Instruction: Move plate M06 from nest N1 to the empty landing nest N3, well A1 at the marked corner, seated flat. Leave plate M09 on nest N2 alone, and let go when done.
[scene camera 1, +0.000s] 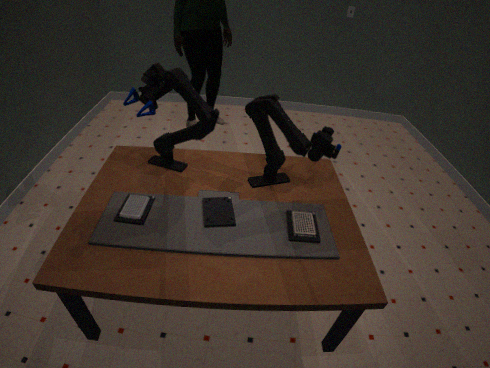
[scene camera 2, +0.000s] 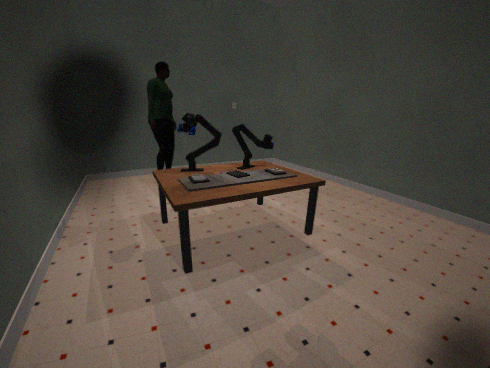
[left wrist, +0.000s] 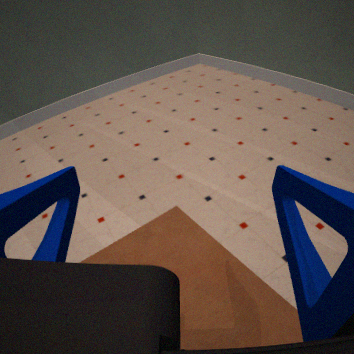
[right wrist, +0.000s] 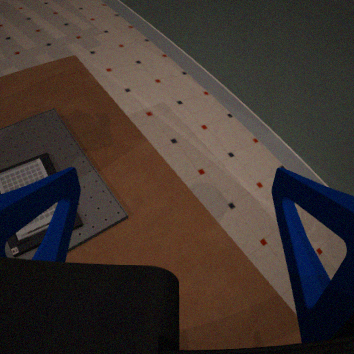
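Note:
A pale plate (scene camera 1: 134, 206) (scene camera 2: 198, 178) (right wrist: 24, 175) sits in a dark nest at the picture's left. A beige gridded plate (scene camera 1: 304, 223) (scene camera 2: 275, 171) sits in another nest (scene camera 1: 304, 239) at the right. I cannot read which is M06 or M09. The dark middle nest (scene camera 1: 218, 212) (scene camera 2: 238, 174) is empty. My right gripper (scene camera 1: 132, 110) (scene camera 2: 186, 131) (right wrist: 175, 178) is open and empty, high above and behind the left plate. My left gripper (scene camera 1: 338, 148) (left wrist: 175, 176) is open and empty, raised beyond the table's right back corner, away from both plates.
A grey perforated board (scene camera 1: 170, 237) (right wrist: 102, 200) carries the nests on the wooden table (scene camera 1: 200, 280) (scene camera 2: 250, 194) (left wrist: 200, 290) (right wrist: 150, 210). Both arm bases stand behind the board. A person in green (scene camera 1: 202, 50) (scene camera 2: 160, 100) stands behind the table.

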